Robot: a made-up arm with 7 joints. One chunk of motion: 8 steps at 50 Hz.
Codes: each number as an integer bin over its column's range. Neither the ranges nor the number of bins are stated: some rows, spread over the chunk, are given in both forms.
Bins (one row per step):
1: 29 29 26 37 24 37 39
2: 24 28 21 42 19 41 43
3: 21 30 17 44 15 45 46
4: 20 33 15 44 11 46 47
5: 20 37 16 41 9 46 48
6: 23 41 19 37 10 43 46
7: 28 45 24 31 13 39 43
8: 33 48 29 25 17 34 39
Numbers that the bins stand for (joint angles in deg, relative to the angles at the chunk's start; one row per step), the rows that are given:
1: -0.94 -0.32 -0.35 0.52 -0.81 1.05 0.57
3: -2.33 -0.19 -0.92 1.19 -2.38 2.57 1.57
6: -1.98 1.21 -0.79 0.52 -3.25 2.19 1.57
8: -0.24 2.10 -0.16 -0.62 -2.03 0.48 0.57
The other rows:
2: -1.81 -0.44 -0.67 1.00 -1.68 1.81 1.14
4: -2.51 0.19 -1.05 1.19 -3.08 2.76 1.71
5: -2.51 0.70 -0.98 0.90 -3.43 2.76 1.86
7: -1.11 1.71 -0.48 -0.05 -2.73 1.43 1.14

